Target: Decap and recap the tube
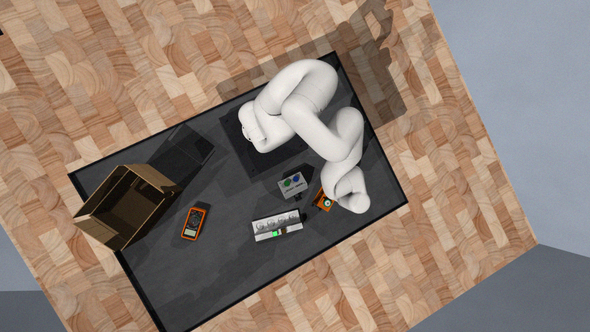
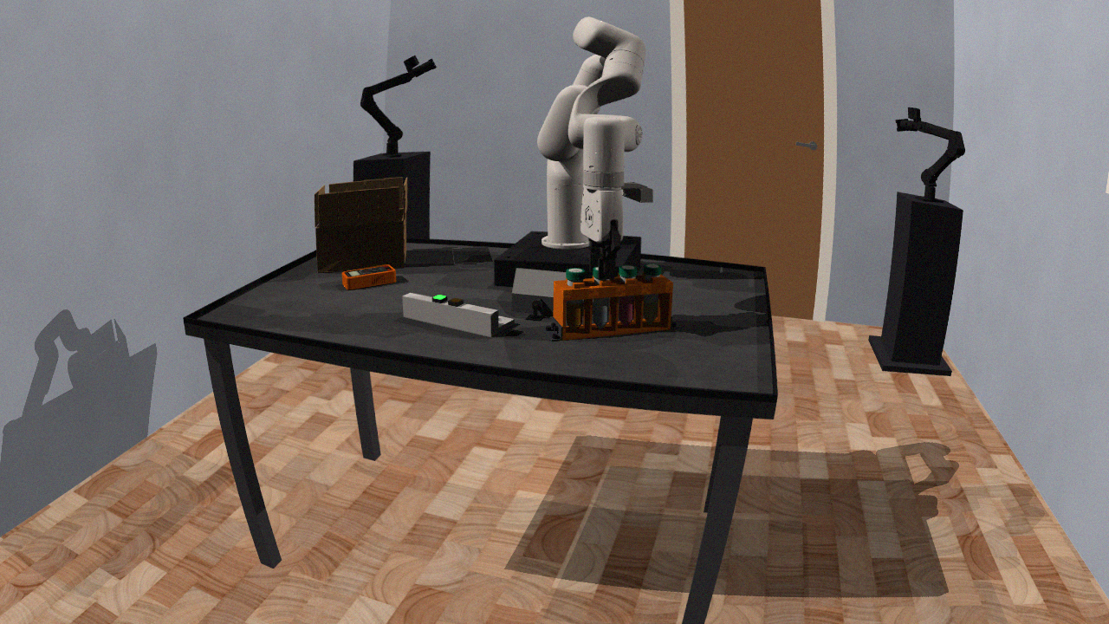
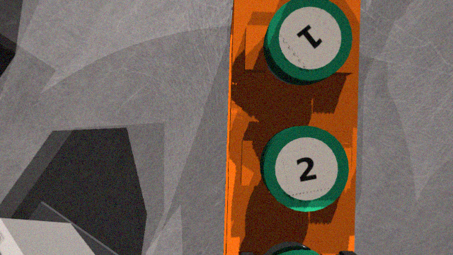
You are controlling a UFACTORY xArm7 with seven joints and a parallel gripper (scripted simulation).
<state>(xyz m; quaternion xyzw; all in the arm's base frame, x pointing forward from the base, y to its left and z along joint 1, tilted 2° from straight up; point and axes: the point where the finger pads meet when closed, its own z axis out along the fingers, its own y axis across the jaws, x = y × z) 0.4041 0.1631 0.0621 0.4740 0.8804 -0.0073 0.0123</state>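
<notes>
My gripper is now 130 mm past the green key, 160 mm to the left of it and 60 mm above it. From my hand the other things lie so: key housing: 110 mm behind, 130 mm to the right, 70 mm below; raised table edge: 250 mm ahead, 300 mm to the right, 120 mm below; blue key: 130 mm behind, 110 mm to the right, 60 mm below.
</notes>
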